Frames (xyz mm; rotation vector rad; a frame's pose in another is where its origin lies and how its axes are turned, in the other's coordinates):
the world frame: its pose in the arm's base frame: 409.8 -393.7 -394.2 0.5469 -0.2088 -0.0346
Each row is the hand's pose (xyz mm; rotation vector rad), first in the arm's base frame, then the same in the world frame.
Working: the arm's base frame: its pose in the world frame: -361.5 550.4 211.3 -0.5469 0.2088 0.0346

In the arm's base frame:
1: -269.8 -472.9 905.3 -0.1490 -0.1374 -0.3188
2: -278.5 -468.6 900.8 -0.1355 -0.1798 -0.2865
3: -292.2 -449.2 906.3 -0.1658 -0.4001 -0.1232
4: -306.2 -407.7 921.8 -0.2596 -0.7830 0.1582
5: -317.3 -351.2 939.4 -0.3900 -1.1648 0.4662
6: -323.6 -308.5 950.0 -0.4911 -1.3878 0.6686
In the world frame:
1: -413.7 623.1 1263.9 -0.7184 -0.0169 -0.2230
2: -423.5 624.6 1259.7 -0.7007 -0.0489 -0.1811
3: -437.5 644.4 1257.2 -0.7046 -0.2199 0.0411
4: -452.0 688.2 1251.7 -0.7349 -0.5242 0.4265
5: -464.5 745.8 1239.7 -0.7735 -0.8302 0.8390
6: -472.4 788.0 1228.0 -0.8033 -1.0096 1.1039

